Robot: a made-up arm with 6 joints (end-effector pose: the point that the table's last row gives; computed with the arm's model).
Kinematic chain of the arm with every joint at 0, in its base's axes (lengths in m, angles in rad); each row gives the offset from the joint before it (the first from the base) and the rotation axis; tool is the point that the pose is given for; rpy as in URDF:
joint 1: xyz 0 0 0.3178 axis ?
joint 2: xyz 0 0 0 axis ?
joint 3: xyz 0.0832 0 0.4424 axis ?
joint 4: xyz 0.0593 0 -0.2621 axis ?
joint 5: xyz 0 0 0 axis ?
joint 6: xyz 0.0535 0 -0.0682 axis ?
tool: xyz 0 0 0 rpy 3.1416 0 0
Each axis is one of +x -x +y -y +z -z.
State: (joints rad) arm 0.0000 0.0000 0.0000 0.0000 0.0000 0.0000
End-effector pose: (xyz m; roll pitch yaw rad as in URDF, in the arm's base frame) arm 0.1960 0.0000 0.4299 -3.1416 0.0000 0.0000
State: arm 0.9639 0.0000 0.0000 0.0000 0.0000 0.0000
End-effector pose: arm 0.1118 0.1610 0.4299 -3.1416 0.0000 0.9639
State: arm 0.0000 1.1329 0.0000 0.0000 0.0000 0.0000
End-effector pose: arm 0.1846 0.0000 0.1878 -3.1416 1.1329 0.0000
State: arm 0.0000 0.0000 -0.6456 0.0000 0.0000 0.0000
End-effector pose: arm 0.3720 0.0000 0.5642 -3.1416 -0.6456 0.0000
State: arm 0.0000 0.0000 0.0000 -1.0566 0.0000 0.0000
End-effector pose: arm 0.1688 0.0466 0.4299 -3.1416 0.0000 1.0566
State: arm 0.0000 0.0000 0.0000 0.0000 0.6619 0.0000
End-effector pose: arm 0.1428 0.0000 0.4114 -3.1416 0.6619 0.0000
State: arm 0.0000 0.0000 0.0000 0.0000 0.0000 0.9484
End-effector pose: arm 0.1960 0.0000 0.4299 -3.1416 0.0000 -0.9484
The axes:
joint 1: +z
joint 2: +y
joint 3: +y
joint 4: -z
joint 5: +y
joint 6: -z

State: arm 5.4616 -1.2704 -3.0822 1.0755 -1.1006 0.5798
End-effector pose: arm -0.5061 0.4343 0.5212 1.8102 -0.0200 -1.4576
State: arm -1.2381 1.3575 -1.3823 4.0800 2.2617 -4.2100
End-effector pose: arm 0.1191 -0.5587 0.0731 0.7924 -0.3941 -0.2606
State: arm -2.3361 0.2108 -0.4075 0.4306 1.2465 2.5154
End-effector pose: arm -0.1624 -0.1977 0.4080 2.2649 -0.7202 1.4061
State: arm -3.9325 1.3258 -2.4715 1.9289 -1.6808 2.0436
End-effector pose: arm -0.4147 0.5018 0.2956 -3.1136 1.2951 -2.5886
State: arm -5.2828 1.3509 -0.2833 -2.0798 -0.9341 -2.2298
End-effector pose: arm 0.0609 0.2350 0.1929 1.5129 -0.2136 -1.3381
